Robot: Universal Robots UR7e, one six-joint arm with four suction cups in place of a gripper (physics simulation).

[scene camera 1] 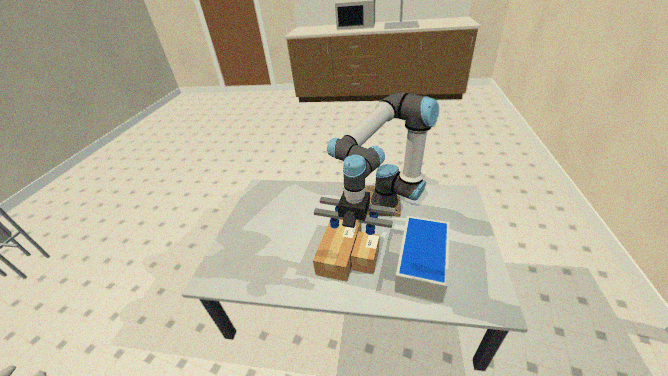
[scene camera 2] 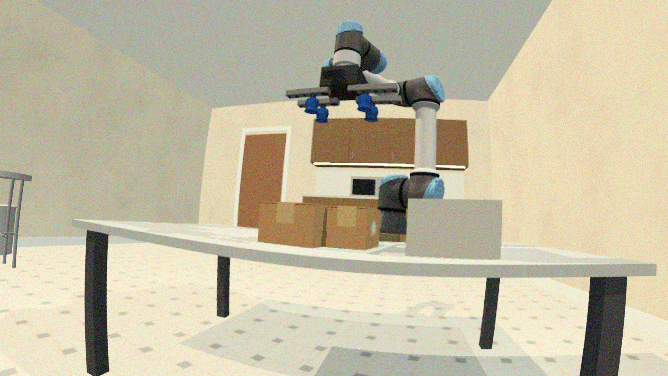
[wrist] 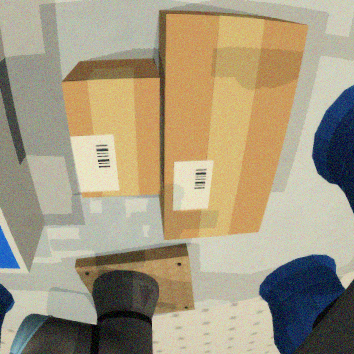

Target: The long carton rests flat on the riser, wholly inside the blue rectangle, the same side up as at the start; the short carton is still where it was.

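Frame: origin at the arm's base, x ahead, y left, z up, level; centimetres.
Seen in the pictures: hand, its tool point: [scene camera 2: 341, 115] [wrist: 125, 237]; arm's base, origin of its link: [scene camera 1: 384, 201] [scene camera 2: 389, 233] [wrist: 125, 287].
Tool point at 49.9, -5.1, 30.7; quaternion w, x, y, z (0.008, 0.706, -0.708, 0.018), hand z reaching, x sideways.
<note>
Offsets run from my tool point to a thing's top centre, as dx, dy, dz.
The long carton {-10.3, -11.0, -22.9} [scene camera 1: 336, 247] [scene camera 2: 291, 230] [wrist: 235, 125] lies flat on the table, its label and pale tape strip facing up. The short carton {-8.9, +2.4, -22.9} [scene camera 1: 365, 254] [scene camera 2: 352, 230] [wrist: 112, 112] stands close beside it, on the riser's side, also label up. The grey riser {-12.0, +28.4, -21.3} [scene camera 1: 419, 290] [scene camera 2: 454, 229] [wrist: 19, 210] stands apart from both cartons; the blue rectangle {-12.0, +28.4, -21.3} [scene camera 1: 425, 247] [wrist: 7, 255] on its top bears no carton. My suction gripper [scene camera 1: 354, 220] [scene camera 2: 342, 108] is open and holds nothing. It hangs well above the cartons, its cups pointing down. Blue cups show at the edges of the wrist view.
The table [scene camera 1: 235, 280] [scene camera 2: 320, 261] carries everything. The arm's base stands on a wooden plate [wrist: 172, 287] behind the cartons. A gap separates the short carton from the riser. A counter [scene camera 1: 382, 62] stands far behind, and part of a metal-framed object shows at the left.
</note>
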